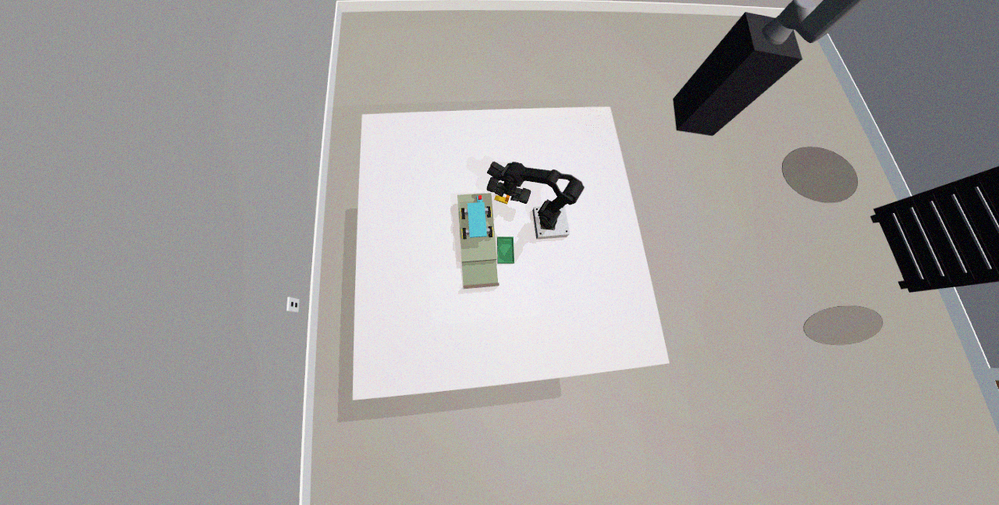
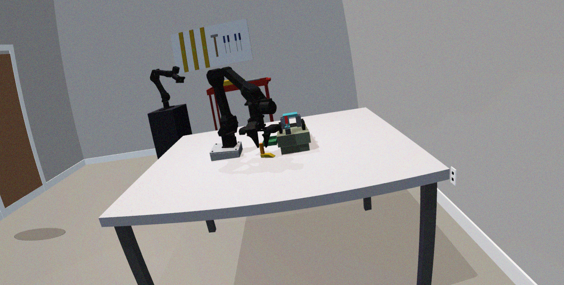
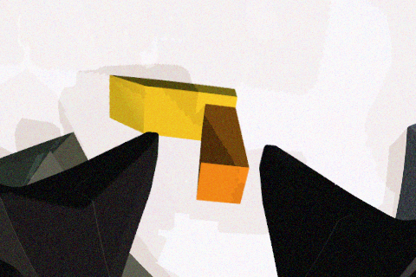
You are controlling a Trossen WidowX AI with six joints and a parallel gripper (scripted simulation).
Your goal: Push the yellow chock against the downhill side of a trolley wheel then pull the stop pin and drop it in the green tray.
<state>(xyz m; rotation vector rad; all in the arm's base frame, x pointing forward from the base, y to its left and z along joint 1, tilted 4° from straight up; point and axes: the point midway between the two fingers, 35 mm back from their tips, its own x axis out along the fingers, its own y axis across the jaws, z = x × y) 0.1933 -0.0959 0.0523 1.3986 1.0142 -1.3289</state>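
Right now the yellow chock is 20 mm below my gripper tip and 20 mm ahead of it. From my gripper tip the other things lie so: cyan trolley 150 mm to the left, 120 mm ahead, 70 mm above; then olive ramp 160 mm to the left, 120 mm ahead; then red-headed stop pin 120 mm ahead, 80 mm above, 50 mm to the left.
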